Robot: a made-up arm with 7 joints. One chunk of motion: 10 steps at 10 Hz.
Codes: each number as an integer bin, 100 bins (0 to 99) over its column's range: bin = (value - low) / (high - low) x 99, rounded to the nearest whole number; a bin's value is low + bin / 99 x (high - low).
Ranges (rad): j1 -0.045..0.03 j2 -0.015..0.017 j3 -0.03..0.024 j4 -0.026..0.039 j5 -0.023..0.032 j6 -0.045..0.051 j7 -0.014..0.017
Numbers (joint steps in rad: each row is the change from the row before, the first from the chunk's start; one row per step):
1: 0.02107 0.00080 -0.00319 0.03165 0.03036 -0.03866 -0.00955
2: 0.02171 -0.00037 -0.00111 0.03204 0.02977 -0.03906 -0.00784
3: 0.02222 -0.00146 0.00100 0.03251 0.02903 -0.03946 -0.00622
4: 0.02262 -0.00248 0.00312 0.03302 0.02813 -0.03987 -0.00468
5: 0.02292 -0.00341 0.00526 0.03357 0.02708 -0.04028 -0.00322
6: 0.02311 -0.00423 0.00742 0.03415 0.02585 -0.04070 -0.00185
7: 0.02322 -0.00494 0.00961 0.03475 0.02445 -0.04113 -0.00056
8: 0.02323 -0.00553 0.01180 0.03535 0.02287 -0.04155 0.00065
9: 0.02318 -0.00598 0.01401 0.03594 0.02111 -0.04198 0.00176
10: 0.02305 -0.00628 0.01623 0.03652 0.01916 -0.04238 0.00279
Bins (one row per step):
1: 87 49 49 88 96 7 14
2: 88 45 53 88 95 6 20
3: 89 42 57 89 94 6 25
4: 89 39 61 90 92 5 30
5: 90 36 65 91 90 5 34
6: 90 33 69 92 88 4 39
7: 90 31 73 93 85 4 43
8: 90 29 77 93 83 4 47
9: 90 28 81 94 79 3 50
10: 90 27 85 95 76 3 54

